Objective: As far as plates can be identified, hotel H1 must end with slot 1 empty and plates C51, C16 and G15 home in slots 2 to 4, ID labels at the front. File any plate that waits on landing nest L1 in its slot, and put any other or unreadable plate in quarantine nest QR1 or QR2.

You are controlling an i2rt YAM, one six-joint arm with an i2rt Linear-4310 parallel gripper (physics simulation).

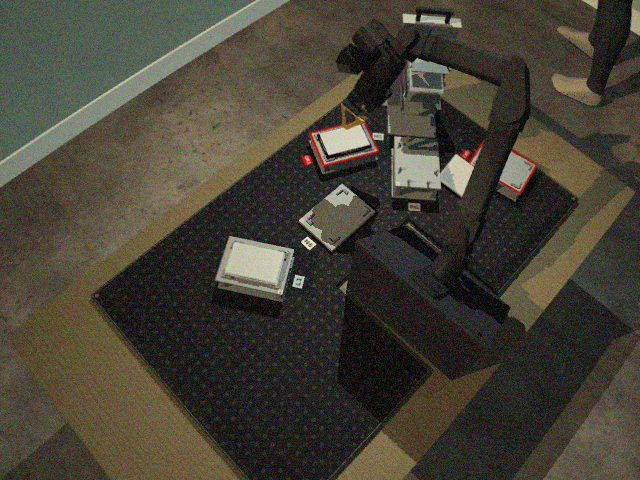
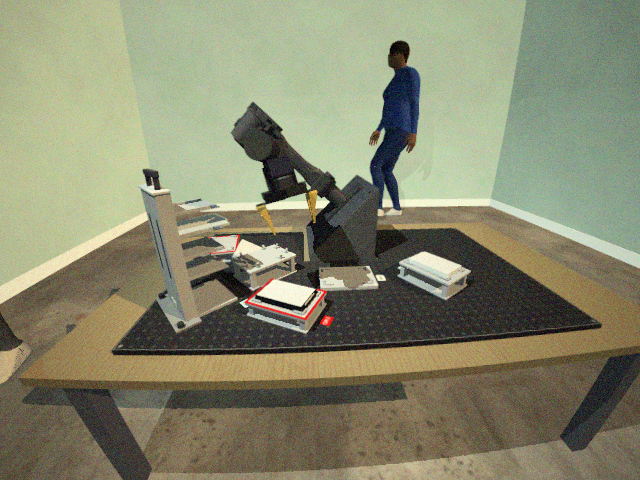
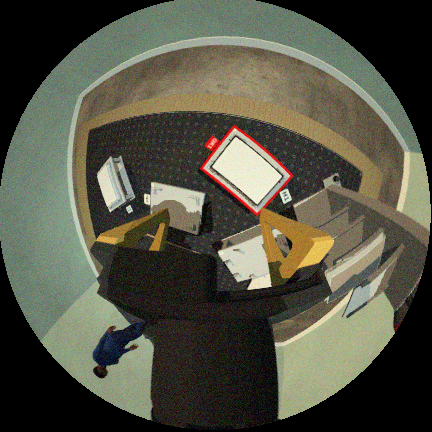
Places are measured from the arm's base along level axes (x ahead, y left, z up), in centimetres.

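Pixels of known places: gripper, between the fingertips: (image 1: 354,118) (image 2: 295,229) (image 3: 214,212); arm's base, origin of its link: (image 1: 437,280) (image 2: 342,203).
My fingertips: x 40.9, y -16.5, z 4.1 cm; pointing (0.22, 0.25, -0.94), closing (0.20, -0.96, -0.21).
Observation:
For each thing: its middle in the pictures, then the offset to it from my fingertips. "spot": a spot on its surface instead.
- Red-rimmed QR1, a spot on its surface: (image 2: 282,318) spot: dx +8.3, dy -3.5, dz -19.3 cm
- white-topped plate with a dark edge, middle of its body: (image 3: 246,170) (image 2: 286,294) (image 1: 344,140) dx +4.5, dy -2.6, dz -15.1 cm
- white plate, middle of its body: (image 1: 254,263) (image 2: 434,264) (image 3: 106,185) dx -6.8, dy +39.6, dz -14.1 cm
- Hotel H1, middle of its body: (image 3: 362,247) (image 2: 184,241) (image 1: 422,71) dx +0.2, dy -27.1, dz -2.4 cm
- red-rimmed nest, middle of its body: (image 1: 501,167) (image 2: 222,248) dx -30.6, dy -29.6, dz -17.5 cm
- low nest with corner brackets, middle of its body: (image 1: 337,216) (image 3: 173,207) (image 2: 346,276) dx -9.6, dy +14.1, dz -18.9 cm
- raised nest with pegs, middle of its body: (image 3: 256,253) (image 1: 415,166) (image 2: 264,263) dx -14.3, dy -11.0, dz -16.1 cm
- white flat piece, middle of its body: (image 1: 464,179) (image 3: 263,282) (image 2: 248,251) dx -26.0, dy -18.5, dz -17.2 cm
My gripper (image 1: 353,121) (image 2: 294,227) (image 3: 214,212) is open and empty, above the mat near quarantine nest QR1. Red-rimmed QR1 (image 2: 282,318) holds a white-topped plate with a dark edge (image 1: 345,139) (image 2: 286,293) (image 3: 247,170). Another white plate (image 1: 255,262) (image 2: 433,262) (image 3: 107,185) sits on landing nest L1. Hotel H1 (image 1: 409,19) (image 2: 166,253) (image 3: 395,216) stands upright; pale plates (image 2: 204,223) (image 3: 356,257) show in its upper part. No plate ID is readable, and exact slot occupancy is unclear. The other red-rimmed nest (image 1: 517,170) is partly behind the arm.
A low nest with corner brackets (image 1: 338,217) (image 2: 348,277) (image 3: 177,205) lies mid-mat, partly shadowed. A raised nest with pegs (image 1: 416,164) (image 2: 271,256) (image 3: 245,257) stands before the hotel. A white flat piece (image 1: 457,174) lies beside it. A person (image 2: 401,103) stands behind the table.

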